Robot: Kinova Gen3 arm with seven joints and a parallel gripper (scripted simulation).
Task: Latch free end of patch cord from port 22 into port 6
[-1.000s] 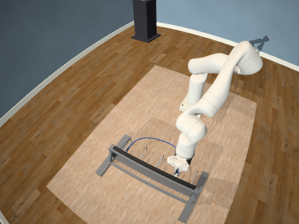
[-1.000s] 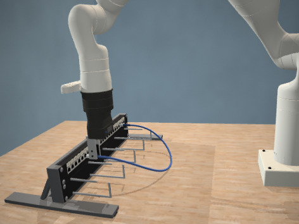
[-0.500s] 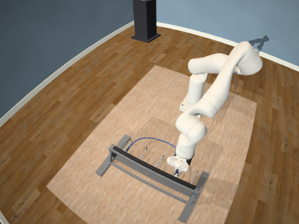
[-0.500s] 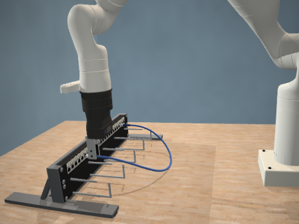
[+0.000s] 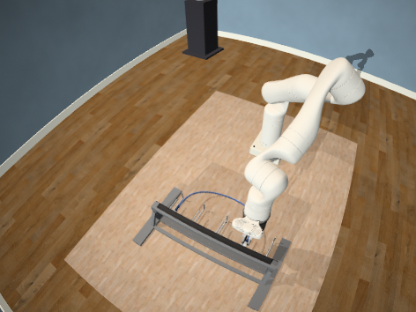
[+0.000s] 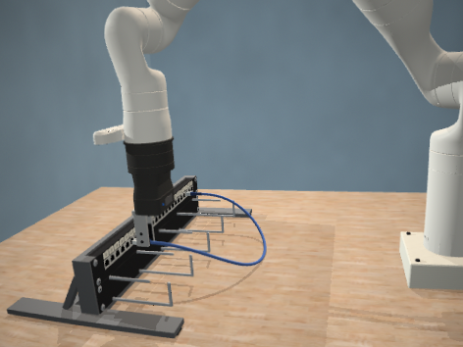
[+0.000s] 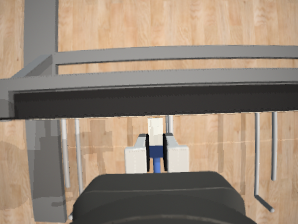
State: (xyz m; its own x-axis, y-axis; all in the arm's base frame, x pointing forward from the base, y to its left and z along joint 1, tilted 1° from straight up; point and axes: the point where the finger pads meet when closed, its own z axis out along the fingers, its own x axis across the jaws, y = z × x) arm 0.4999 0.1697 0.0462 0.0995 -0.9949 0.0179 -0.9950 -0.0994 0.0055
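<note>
The white plug lies 10 mm below my hand and 10 mm ahead of it.
</note>
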